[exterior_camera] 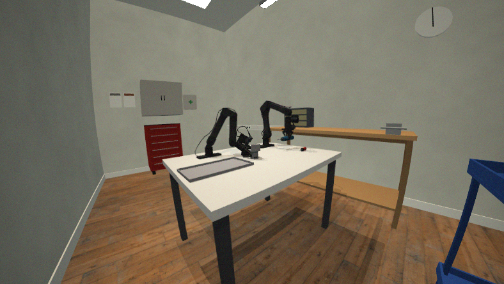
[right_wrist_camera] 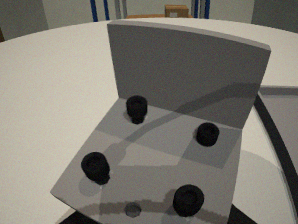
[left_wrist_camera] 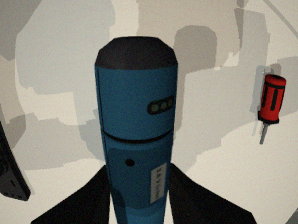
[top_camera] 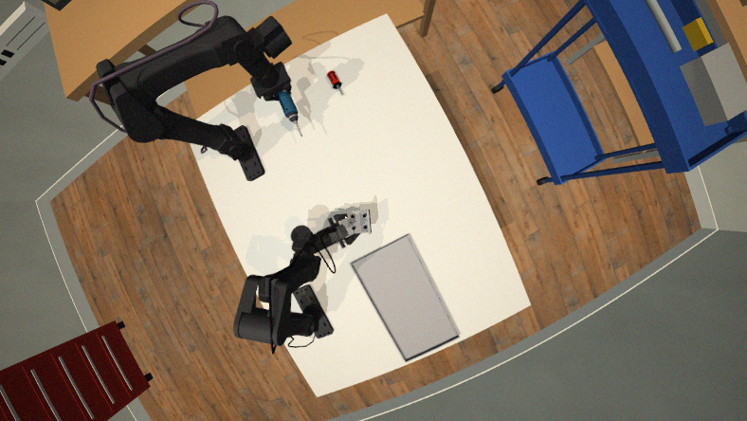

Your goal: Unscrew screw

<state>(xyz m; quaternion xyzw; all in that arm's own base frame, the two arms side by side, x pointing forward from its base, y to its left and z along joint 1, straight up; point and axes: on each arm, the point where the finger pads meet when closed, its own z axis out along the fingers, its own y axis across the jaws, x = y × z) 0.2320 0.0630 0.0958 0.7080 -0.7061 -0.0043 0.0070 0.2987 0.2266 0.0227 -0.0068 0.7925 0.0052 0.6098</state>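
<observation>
My right hand is 50 mm below the grey bracket. Round my right hand: flat grey tray 40 mm ahead, 320 mm to the right, 20 mm below; then red-handled screwdriver 110 mm ahead, 470 mm to the left, 10 mm below.
</observation>
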